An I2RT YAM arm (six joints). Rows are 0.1 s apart.
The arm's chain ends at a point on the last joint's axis. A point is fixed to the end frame.
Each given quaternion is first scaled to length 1.
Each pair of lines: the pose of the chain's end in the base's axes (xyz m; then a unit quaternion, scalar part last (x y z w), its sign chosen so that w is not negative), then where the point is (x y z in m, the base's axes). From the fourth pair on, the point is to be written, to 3 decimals.
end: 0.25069 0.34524 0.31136 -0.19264 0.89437 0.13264 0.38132
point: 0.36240 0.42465 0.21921
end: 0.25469 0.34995 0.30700 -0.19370 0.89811 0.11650 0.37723
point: 0.36689 0.42513 0.21195
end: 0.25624 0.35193 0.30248 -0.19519 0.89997 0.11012 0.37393
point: 0.36816 0.42551 0.20586
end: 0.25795 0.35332 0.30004 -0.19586 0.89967 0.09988 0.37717
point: 0.371 0.424 0.203
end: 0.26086 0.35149 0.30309 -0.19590 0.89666 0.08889 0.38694
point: 0.377 0.420 0.208
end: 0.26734 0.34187 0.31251 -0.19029 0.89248 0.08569 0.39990
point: 0.387 0.409 0.221
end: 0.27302 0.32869 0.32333 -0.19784 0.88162 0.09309 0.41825
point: 0.395 0.400 0.238
